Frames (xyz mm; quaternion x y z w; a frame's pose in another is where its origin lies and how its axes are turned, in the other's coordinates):
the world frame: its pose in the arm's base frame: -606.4 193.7 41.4 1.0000 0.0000 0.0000 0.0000
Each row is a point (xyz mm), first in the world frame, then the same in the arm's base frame.
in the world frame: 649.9 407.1 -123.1
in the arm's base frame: 43.5 -213.4 164.5
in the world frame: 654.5 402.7 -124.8
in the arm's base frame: 48.1 -209.0 166.2
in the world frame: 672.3 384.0 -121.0
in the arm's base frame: 65.9 -190.3 162.4
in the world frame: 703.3 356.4 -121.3
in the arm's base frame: 96.9 -162.7 162.7
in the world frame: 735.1 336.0 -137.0
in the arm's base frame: 128.7 -142.3 178.4
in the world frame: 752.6 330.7 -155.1
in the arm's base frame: 146.2 -137.0 196.5
